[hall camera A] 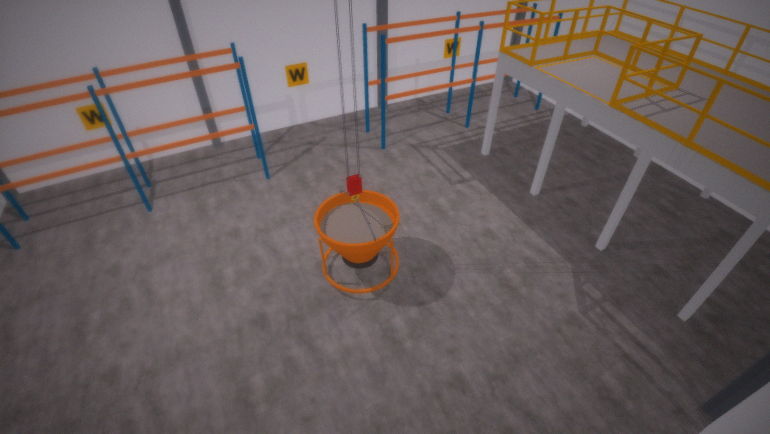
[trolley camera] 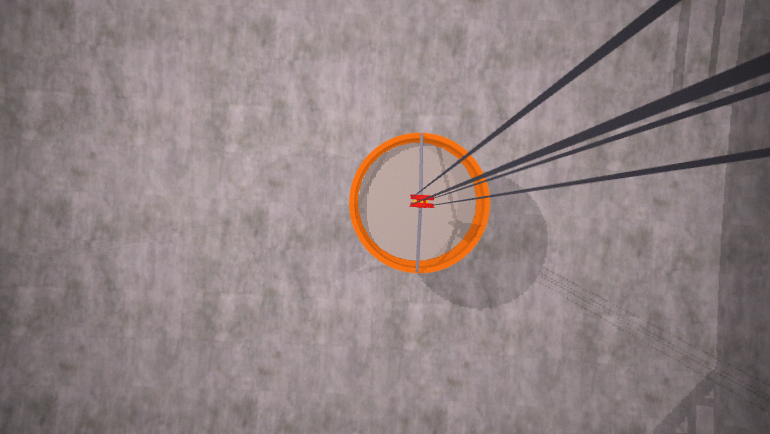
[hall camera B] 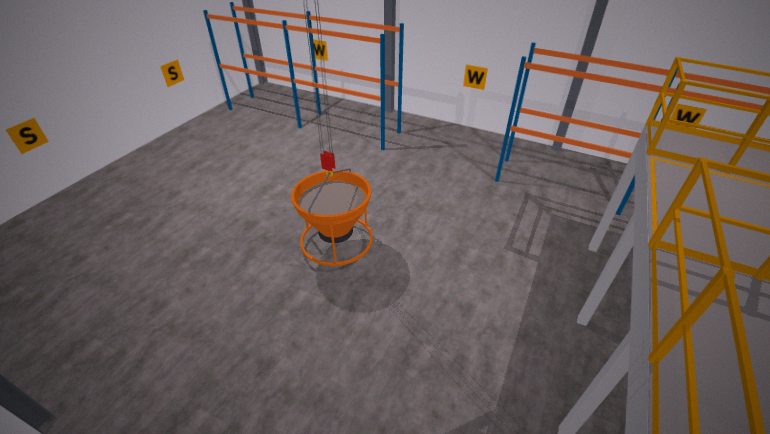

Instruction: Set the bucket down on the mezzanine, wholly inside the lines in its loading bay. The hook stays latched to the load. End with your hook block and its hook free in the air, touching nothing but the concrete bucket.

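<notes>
The orange concrete bucket (hall camera A: 360, 252) (hall camera B: 335, 223) (trolley camera: 353, 202), filled with grey concrete, hangs upright a little above the floor, left of the mezzanine in both hall views. The red hook block (hall camera A: 354, 184) (hall camera B: 327, 161) is above its rim. The yellow hook (hall camera A: 354, 198) (hall camera B: 330, 173) (trolley camera: 421, 201) is latched to the bail at the bucket's centre. The mezzanine (hall camera A: 585, 71) (hall camera B: 706, 140) is a raised grey deck on white posts with yellow railings. Its front edge has a stretch without high railing in hall camera A. The loading bay's lines are not clear.
Blue and orange racks (hall camera A: 383, 91) (hall camera B: 382, 91) stand along the far wall, with another rack (hall camera A: 119, 145) (hall camera B: 509, 118) beside them. Yellow railings (hall camera A: 703, 113) (hall camera B: 692, 345) rise above the deck. The bucket's round shadow lies beside it on the floor.
</notes>
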